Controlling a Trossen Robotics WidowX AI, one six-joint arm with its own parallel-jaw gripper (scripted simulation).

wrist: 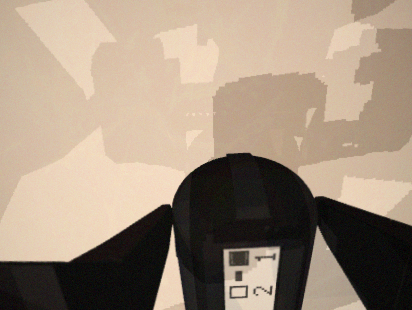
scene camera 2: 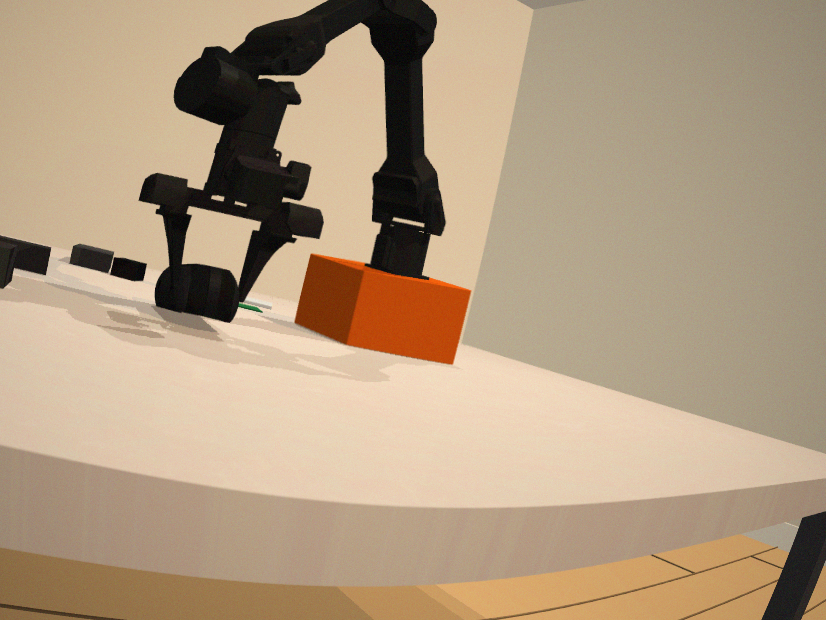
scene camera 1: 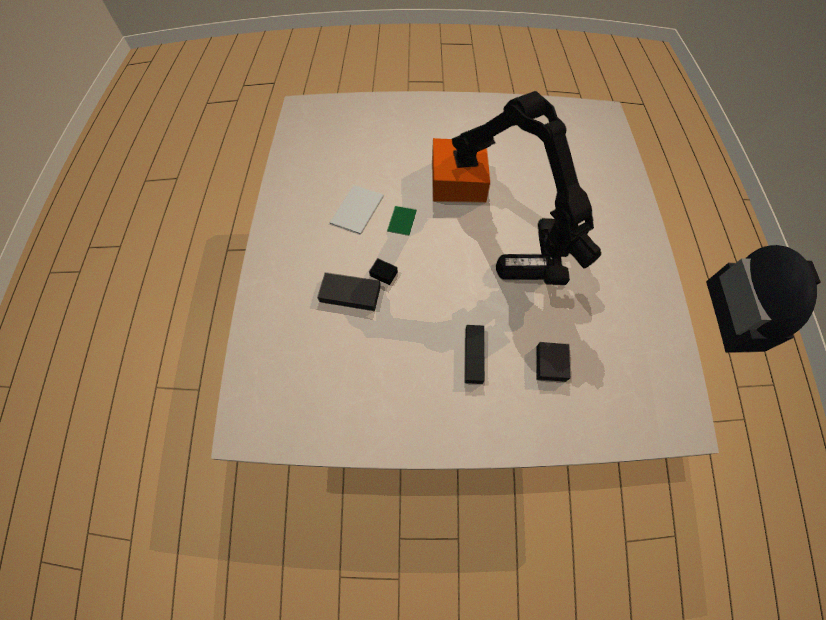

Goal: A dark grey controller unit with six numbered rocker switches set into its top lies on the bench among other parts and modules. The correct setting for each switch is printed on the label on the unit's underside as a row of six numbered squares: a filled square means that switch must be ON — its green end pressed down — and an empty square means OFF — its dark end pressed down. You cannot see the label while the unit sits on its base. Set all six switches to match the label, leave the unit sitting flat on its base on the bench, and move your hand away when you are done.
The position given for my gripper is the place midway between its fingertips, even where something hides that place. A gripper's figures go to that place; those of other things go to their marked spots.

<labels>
My gripper (scene camera 1: 544, 266): 1.20 m from the lens. A flat grey box (scene camera 1: 344, 290): 1.14 m from the lens. A black bar (scene camera 1: 474, 373): 1.04 m from the lens.
</labels>
